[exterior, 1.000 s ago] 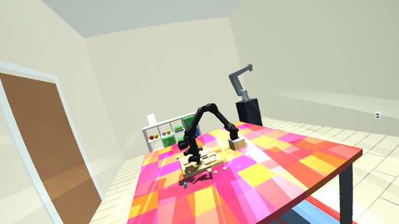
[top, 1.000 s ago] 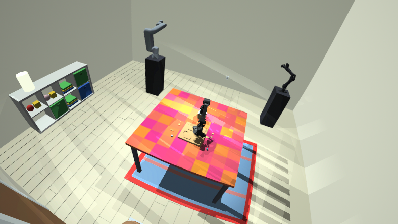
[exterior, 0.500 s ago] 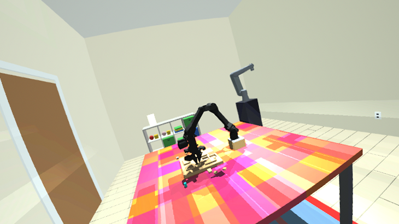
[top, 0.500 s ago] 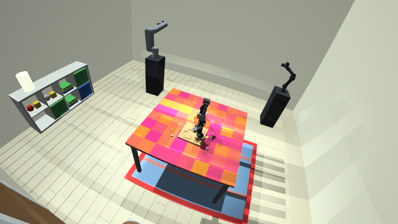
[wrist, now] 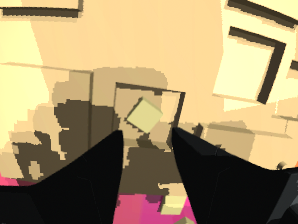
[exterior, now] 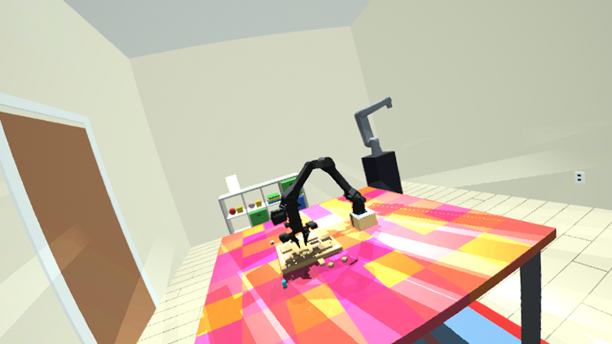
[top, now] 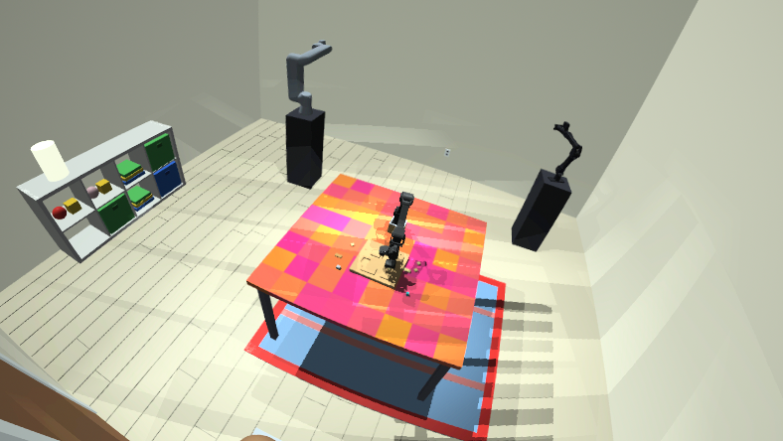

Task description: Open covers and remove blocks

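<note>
Right now the tan wooden puzzle board is 50 mm to the right of my gripper tip, 30 mm below it and 20 mm behind it. Round my gripper tip: cyan block: 160 mm to the left, 140 mm ahead, 40 mm below.
</note>
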